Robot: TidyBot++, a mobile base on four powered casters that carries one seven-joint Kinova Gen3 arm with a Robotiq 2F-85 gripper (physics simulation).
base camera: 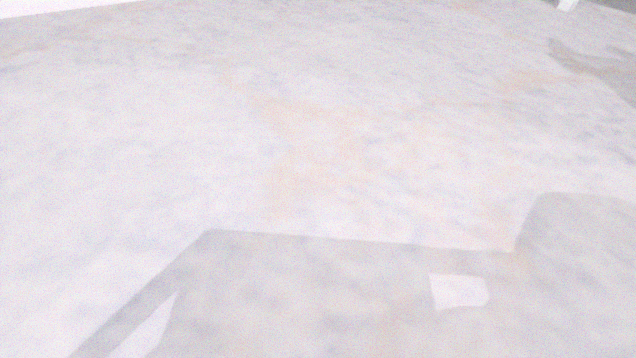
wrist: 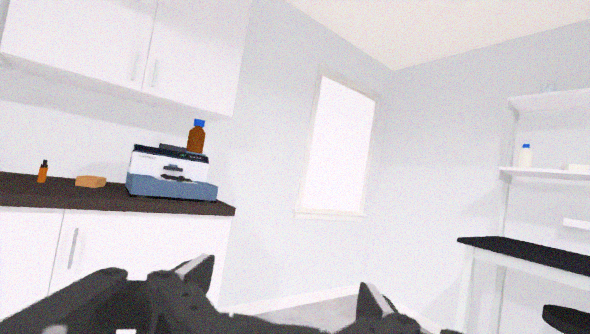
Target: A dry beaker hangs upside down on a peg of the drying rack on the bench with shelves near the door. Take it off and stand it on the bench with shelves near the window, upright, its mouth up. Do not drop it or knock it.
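Places are measured from the arm's base along level axes (x back, y right, z up), in millimetres.
Pixels of known places: gripper, fingertip midpoint: [wrist: 284, 285].
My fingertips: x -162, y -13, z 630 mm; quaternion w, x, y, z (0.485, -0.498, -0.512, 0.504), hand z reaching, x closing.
For each thing: its middle in the pictures, then the offset to it from my fingertips. "pt": a spot on its surface instead. Level surfaces: height alone.
- window at a spot on its surface: [wrist: 530, 252] pt dy +1103, dx -1211, dz -113 mm
- dark counter at its surface level: dz -117 mm
- white instrument at the middle of its body: [wrist: 176, 153] dy -680, dx -1089, dz +88 mm
- brown bottle at a spot on its surface: [wrist: 196, 140] pt dy -642, dx -1195, dz +178 mm
- orange bottle at a spot on its surface: [wrist: 43, 173] pt dy -1070, dx -827, dz -80 mm
- tan block at a spot on its surface: [wrist: 90, 181] pt dy -939, dx -910, dz -92 mm
- black seat at a spot on its surface: [wrist: 567, 320] pt dy +1209, dx -1112, dz -367 mm
- Pale floor at its surface level: dz -1027 mm
My gripper [wrist: 284, 285] is open, with nothing between its fingers, in the lower part of the wrist view. The bench with shelves near the window [wrist: 530, 252] is at the right of the wrist view, well away from the gripper; it has a black top and white shelves above, and its right part is cut off by the frame. The window [wrist: 340, 150] is in the wall to its left. The beaker and the drying rack do not show in either view.
A dark counter [wrist: 30, 192] with white cupboards runs along the left, bearing a blue and white instrument [wrist: 170, 175], a brown bottle [wrist: 196, 140], an orange bottle [wrist: 43, 173] and a tan block [wrist: 90, 181]. A black seat [wrist: 567, 320] is at the lower right. Pale floor [base camera: 320, 150] fills the base view.
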